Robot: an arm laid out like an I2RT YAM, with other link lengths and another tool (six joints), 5 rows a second.
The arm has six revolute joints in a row. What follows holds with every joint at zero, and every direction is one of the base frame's. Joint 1 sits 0.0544 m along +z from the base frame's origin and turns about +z. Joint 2 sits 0.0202 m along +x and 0.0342 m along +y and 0.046 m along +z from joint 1 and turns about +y. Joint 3 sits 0.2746 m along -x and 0.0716 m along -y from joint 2 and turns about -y. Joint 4 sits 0.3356 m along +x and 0.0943 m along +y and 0.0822 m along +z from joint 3 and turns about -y. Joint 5 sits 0.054 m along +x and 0.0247 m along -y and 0.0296 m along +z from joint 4 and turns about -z. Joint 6 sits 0.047 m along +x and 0.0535 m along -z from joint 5 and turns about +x. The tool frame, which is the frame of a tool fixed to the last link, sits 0.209 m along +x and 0.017 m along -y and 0.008 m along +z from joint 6; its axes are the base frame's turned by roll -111.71, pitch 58.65 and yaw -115 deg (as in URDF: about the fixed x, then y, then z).
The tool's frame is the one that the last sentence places.
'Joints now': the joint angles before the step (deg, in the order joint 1, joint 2, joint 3, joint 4, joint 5, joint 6). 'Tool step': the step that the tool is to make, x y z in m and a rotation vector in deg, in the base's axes. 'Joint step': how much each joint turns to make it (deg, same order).
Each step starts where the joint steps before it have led.
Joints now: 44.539 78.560 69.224 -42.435 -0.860 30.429
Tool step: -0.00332 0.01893 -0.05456 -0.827 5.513 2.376
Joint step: -0.375 6.531 -1.095 3.087 -4.255 -0.311
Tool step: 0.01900 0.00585 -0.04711 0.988 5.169 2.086
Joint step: -4.561 7.719 0.828 3.172 -7.064 -3.473
